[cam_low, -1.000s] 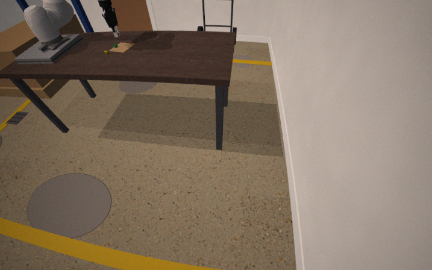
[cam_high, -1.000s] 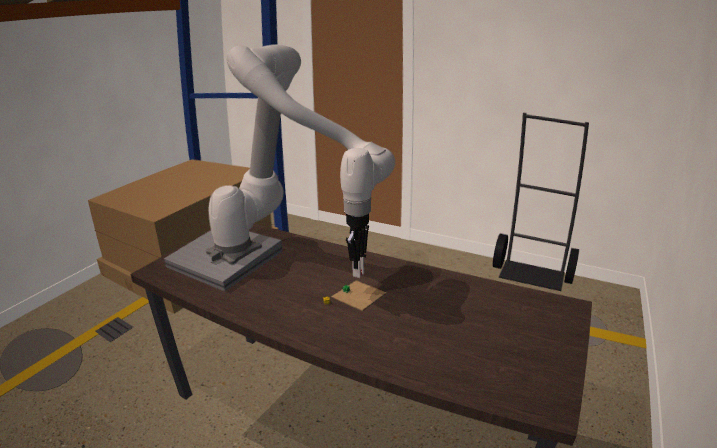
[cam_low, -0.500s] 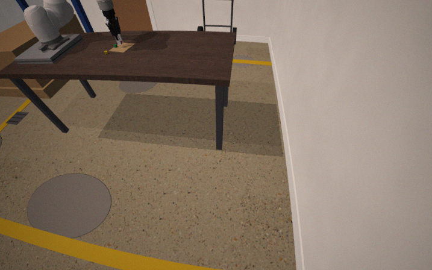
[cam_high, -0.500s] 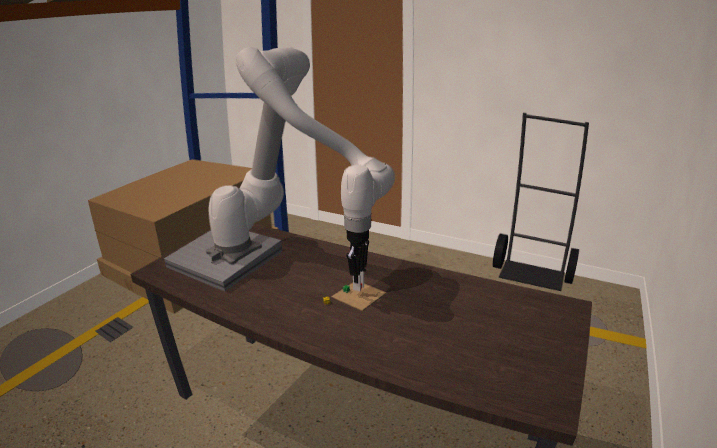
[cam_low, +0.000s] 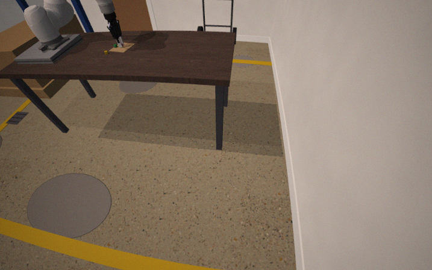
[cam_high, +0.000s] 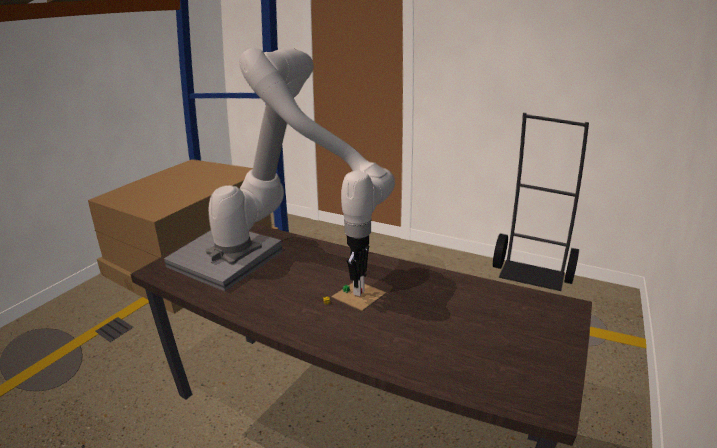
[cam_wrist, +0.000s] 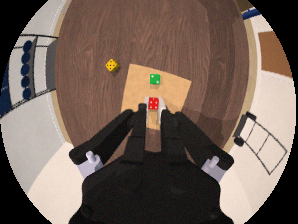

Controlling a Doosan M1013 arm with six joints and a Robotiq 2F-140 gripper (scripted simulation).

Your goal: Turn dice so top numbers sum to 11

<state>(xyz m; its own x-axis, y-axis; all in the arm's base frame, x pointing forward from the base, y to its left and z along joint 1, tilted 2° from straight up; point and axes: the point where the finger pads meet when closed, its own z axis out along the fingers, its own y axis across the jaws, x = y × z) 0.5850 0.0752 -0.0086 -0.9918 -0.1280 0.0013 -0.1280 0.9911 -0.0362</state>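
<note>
The red die lies 2 cm below my hand. The rest, counted from my hand: green die: 5 cm behind, 3 cm below, 1 cm to the right; then tan mat: 4 cm below; then yellow die: 10 cm to the right, 7 cm behind, 3 cm below.
</note>
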